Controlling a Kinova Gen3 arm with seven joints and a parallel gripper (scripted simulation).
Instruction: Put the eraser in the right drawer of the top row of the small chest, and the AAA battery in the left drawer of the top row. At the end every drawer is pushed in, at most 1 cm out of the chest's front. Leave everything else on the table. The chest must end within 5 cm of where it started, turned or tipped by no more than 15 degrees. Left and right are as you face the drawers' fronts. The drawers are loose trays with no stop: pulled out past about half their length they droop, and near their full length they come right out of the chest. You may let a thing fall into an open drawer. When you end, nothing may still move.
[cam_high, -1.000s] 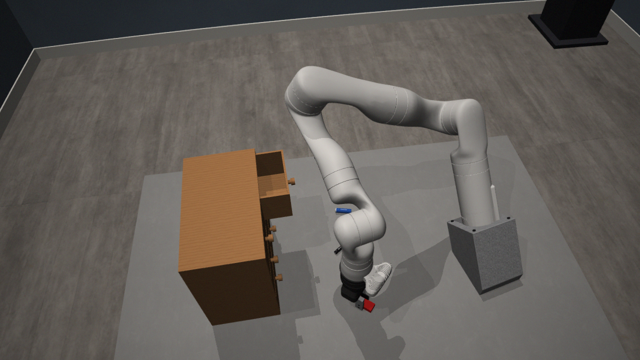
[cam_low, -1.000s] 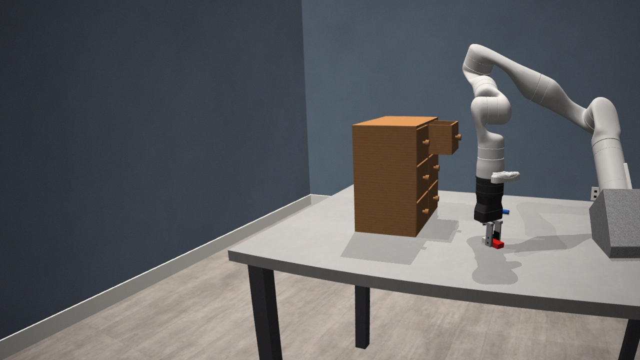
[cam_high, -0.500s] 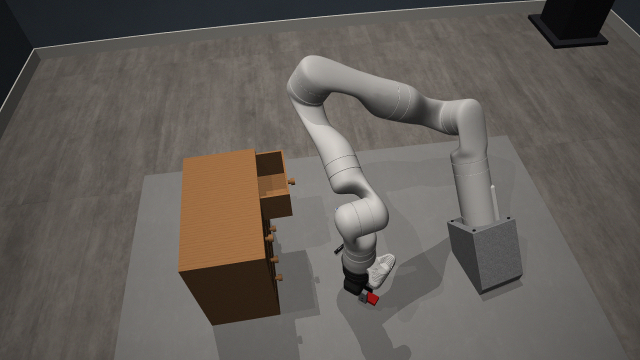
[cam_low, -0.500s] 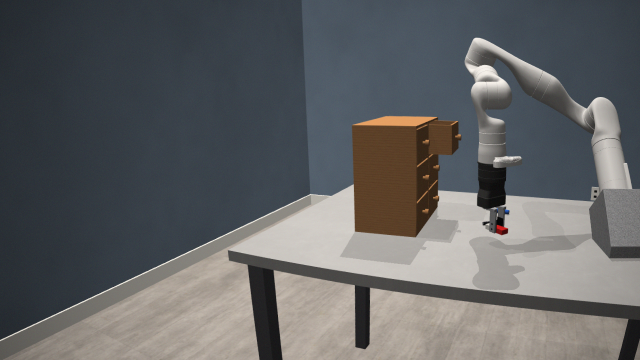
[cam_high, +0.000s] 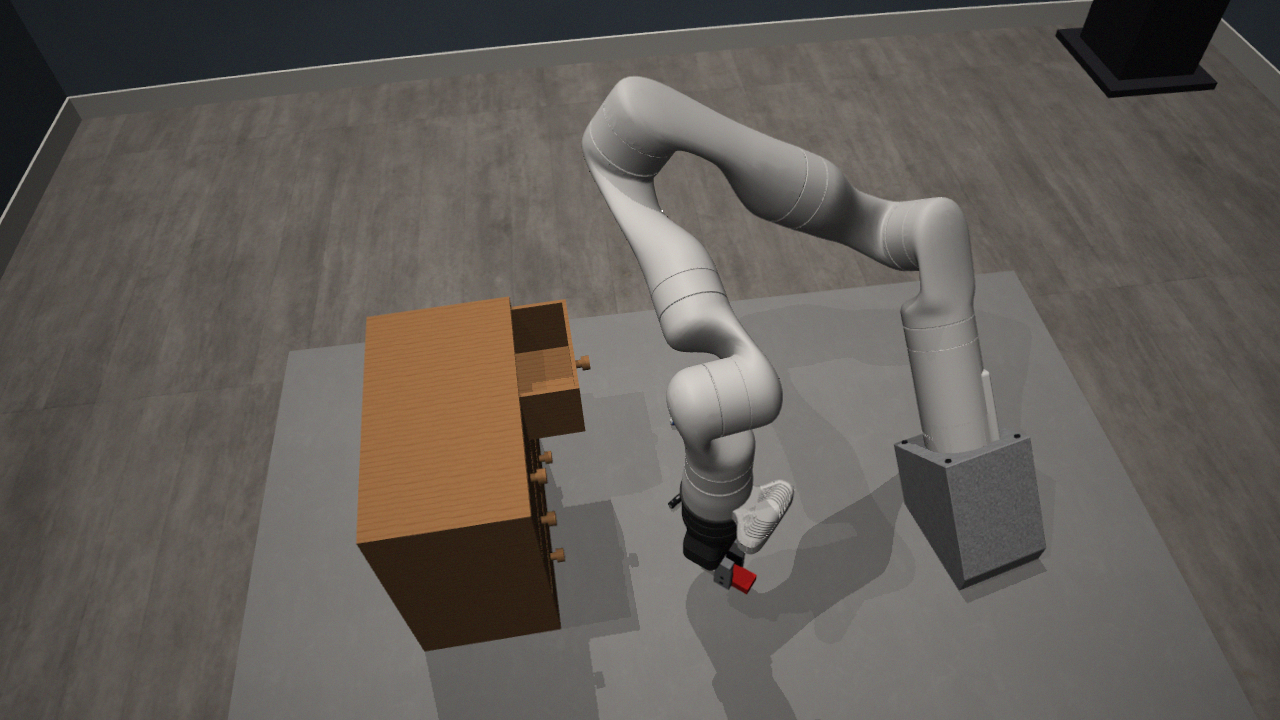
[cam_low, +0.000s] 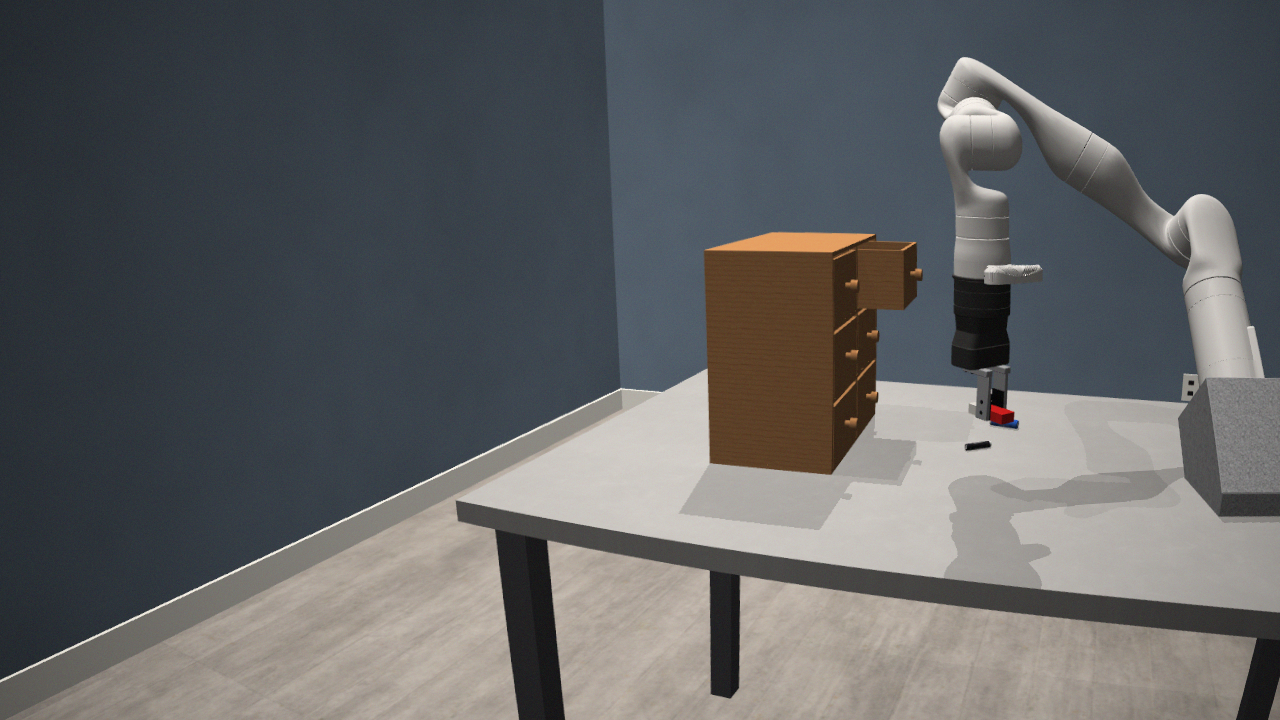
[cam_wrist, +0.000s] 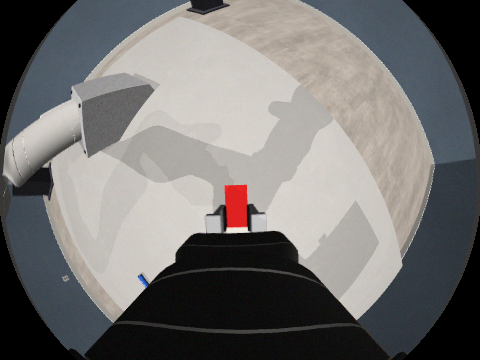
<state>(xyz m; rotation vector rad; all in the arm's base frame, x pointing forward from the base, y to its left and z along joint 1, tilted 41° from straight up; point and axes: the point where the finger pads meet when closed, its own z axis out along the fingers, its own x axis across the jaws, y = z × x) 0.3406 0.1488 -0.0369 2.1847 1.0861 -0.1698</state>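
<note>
Now: hand 170 mm to the left of the thin black battery, 110 mm above it and 30 mm short of it. Round my hand: thicker blue battery 300 mm to the right, 110 mm below; white eraser 10 mm below.
</note>
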